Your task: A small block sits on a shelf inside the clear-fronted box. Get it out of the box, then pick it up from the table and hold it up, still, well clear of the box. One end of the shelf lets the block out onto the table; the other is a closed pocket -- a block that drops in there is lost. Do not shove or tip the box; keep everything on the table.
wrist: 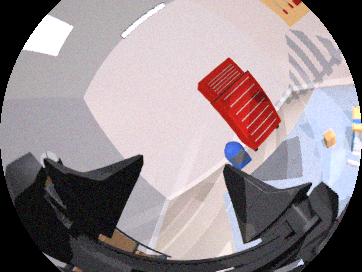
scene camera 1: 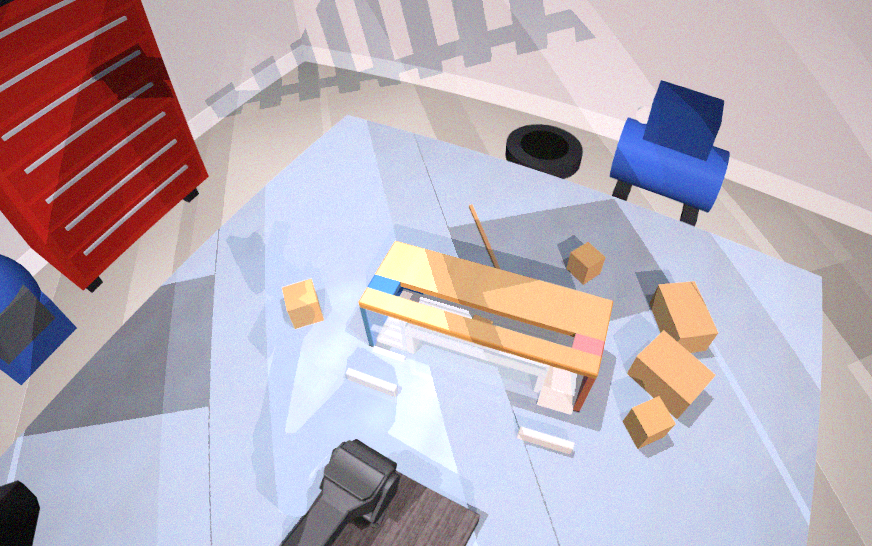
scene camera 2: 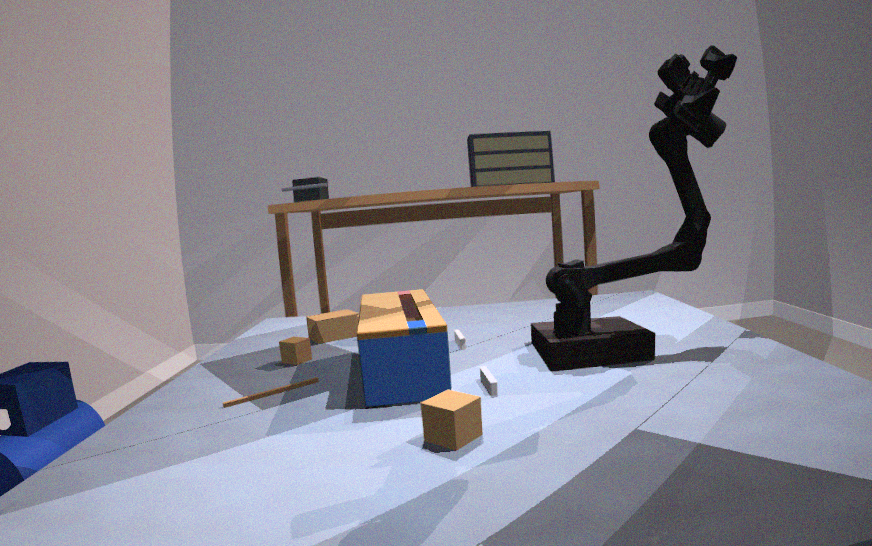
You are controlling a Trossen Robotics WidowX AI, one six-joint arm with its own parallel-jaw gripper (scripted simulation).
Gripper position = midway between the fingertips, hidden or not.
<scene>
I see my gripper (scene camera 2: 726, 72), a box (scene camera 1: 546, 342) and a cardboard cube (scene camera 2: 452, 419).
The box also shows in scene camera 2 (scene camera 2: 401, 362). The cardboard cube also shows in scene camera 1 (scene camera 1: 302, 304). My gripper is seen too in the wrist view (wrist: 185, 164).
</scene>
